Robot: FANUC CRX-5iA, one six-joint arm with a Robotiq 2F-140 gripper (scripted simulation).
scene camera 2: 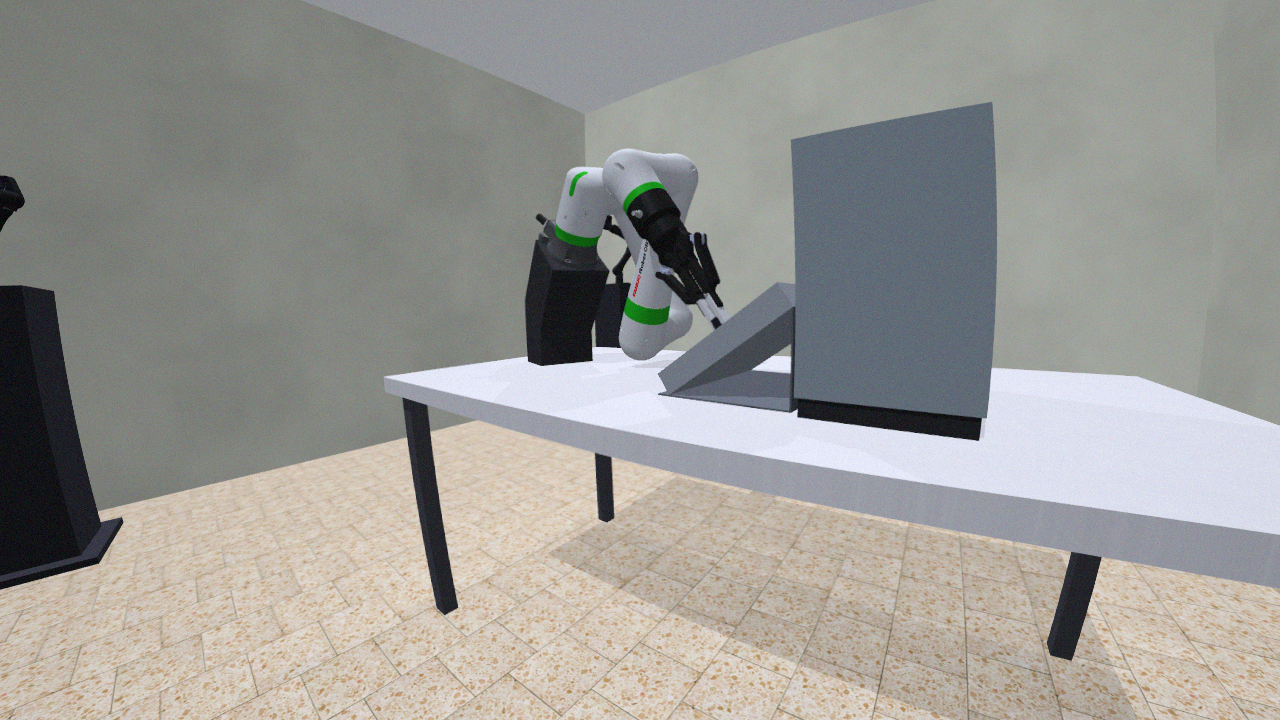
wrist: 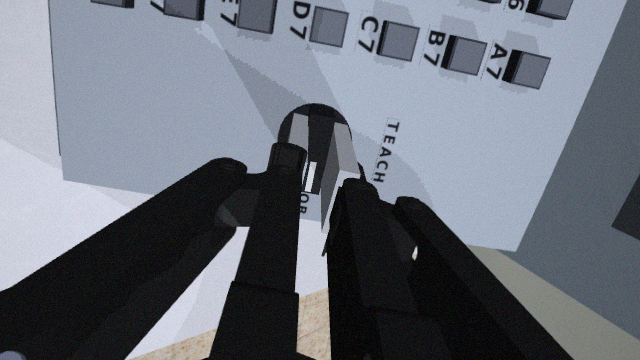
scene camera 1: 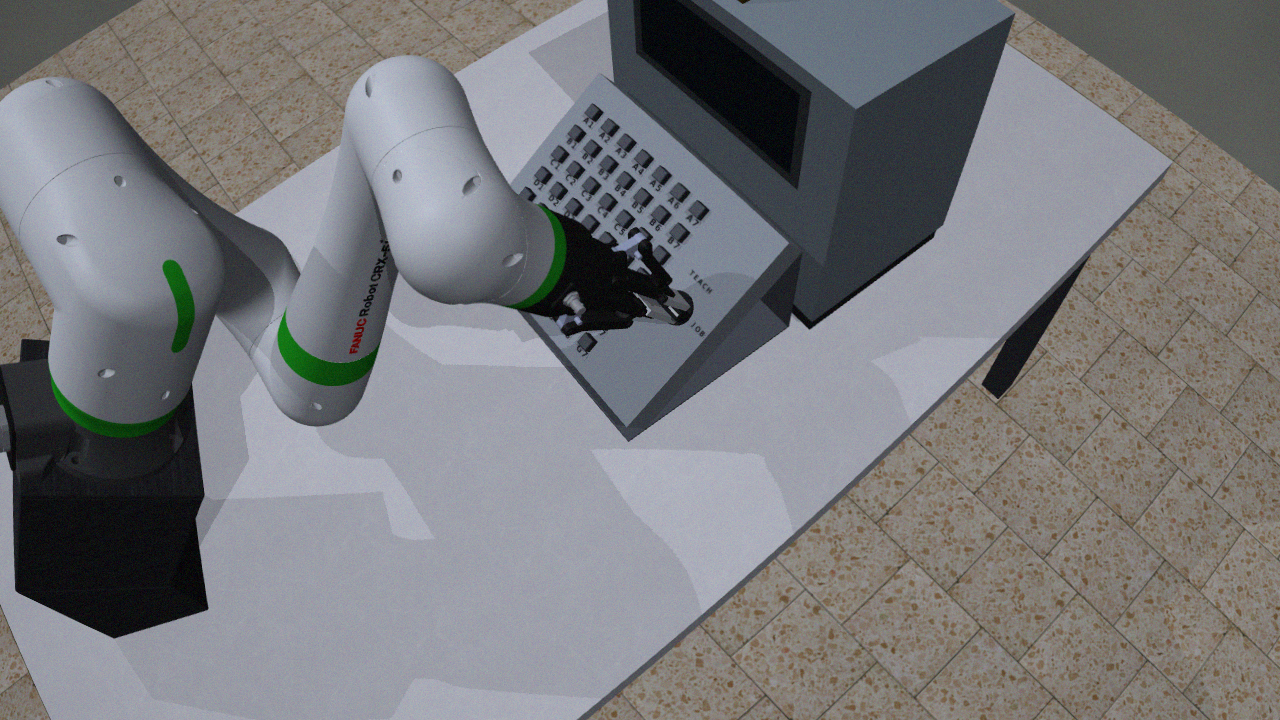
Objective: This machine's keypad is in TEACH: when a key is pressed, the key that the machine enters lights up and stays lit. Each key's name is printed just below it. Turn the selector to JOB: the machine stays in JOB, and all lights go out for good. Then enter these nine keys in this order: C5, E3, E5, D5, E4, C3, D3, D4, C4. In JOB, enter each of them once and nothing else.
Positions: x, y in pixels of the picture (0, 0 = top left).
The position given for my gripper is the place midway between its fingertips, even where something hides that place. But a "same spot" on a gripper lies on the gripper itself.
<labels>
my gripper: scene camera 2; wrist 314, 143; scene camera 1
same spot on my gripper: (scene camera 2: 689, 292) = (scene camera 1: 632, 313)
same spot on keypad: (scene camera 1: 734, 255) = (wrist: 461, 183)
</labels>
